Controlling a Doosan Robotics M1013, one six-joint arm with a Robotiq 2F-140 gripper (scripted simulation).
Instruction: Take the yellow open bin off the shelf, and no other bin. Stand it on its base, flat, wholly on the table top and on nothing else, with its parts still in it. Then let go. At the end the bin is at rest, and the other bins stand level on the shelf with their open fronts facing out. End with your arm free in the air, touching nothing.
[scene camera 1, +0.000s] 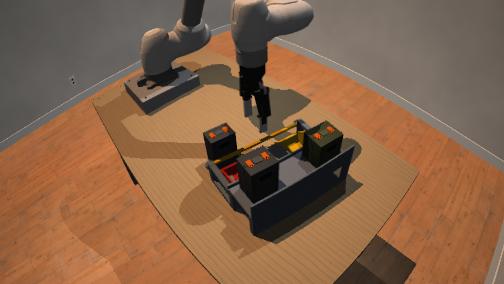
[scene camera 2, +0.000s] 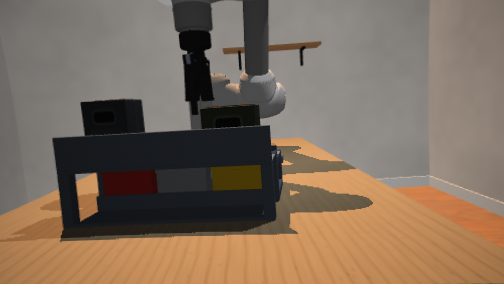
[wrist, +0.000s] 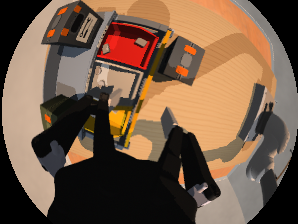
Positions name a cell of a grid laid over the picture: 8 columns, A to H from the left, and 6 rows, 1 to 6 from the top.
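Scene:
You can see my gripper in scene camera 1 (E3), it's in scene camera 2 (D3) as well, and the wrist view (D3) shows it too.

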